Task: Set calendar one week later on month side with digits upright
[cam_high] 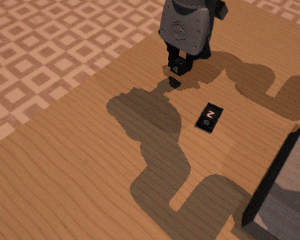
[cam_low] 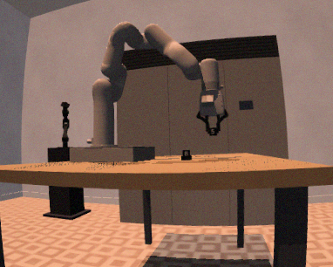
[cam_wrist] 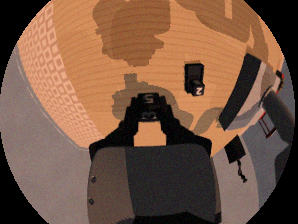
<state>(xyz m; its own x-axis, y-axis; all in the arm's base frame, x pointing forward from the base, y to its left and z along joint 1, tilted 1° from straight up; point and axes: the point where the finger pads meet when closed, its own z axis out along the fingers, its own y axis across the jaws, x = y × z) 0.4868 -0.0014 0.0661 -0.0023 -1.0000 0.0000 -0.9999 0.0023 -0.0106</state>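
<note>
The black digit cube lies 120 mm behind my hand, 100 mm below it and 20 mm to the left of it. The rest, counted from my hand: black cube (10 mm below).
</note>
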